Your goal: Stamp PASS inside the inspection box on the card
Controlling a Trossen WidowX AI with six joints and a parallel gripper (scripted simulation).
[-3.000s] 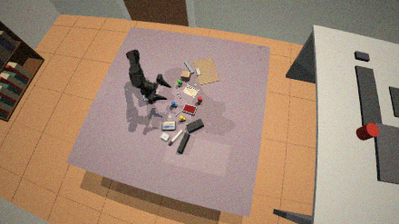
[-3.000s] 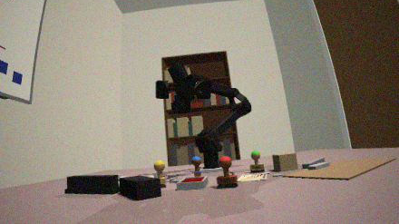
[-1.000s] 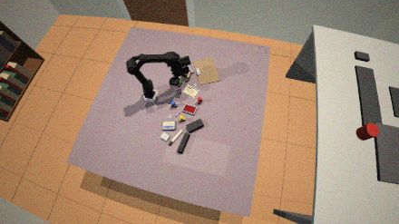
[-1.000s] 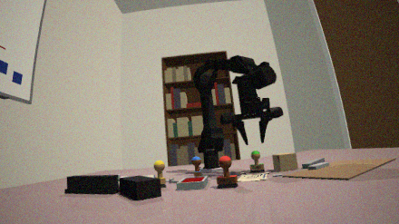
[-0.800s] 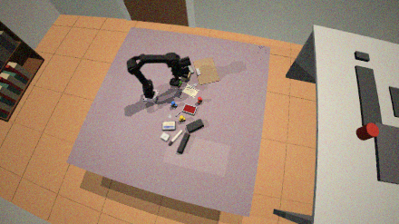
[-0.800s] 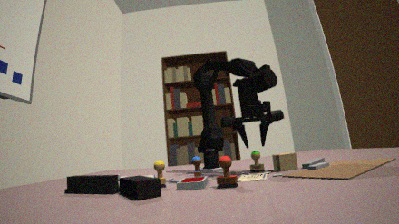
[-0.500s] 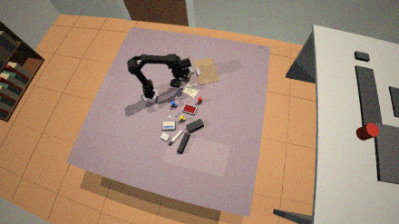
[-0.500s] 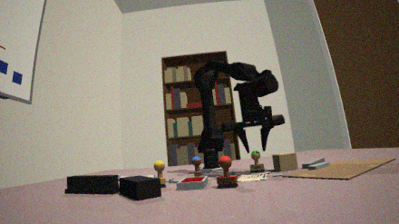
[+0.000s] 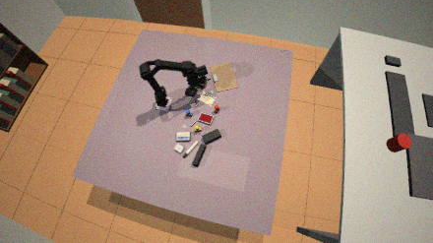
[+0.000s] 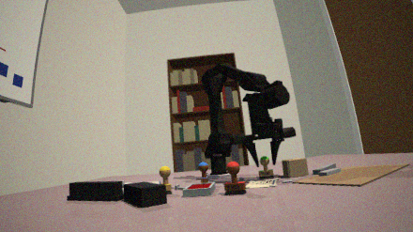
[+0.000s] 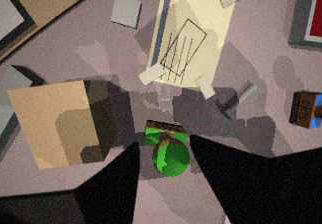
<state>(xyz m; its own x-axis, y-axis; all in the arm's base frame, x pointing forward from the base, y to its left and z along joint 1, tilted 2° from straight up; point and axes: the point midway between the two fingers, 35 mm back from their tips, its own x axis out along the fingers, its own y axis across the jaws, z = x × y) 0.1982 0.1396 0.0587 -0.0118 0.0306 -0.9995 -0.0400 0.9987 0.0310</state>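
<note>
Now: the green-knobbed stamp 2 cm below my gripper tip. Also, from my gripper tip: tan block 2 cm ahead, 7 cm to the left, 1 cm below; then blue-knobbed stamp 1 cm ahead, 18 cm to the right, 1 cm below; then cream card 9 cm ahead, 3 cm to the right, 4 cm below.
</note>
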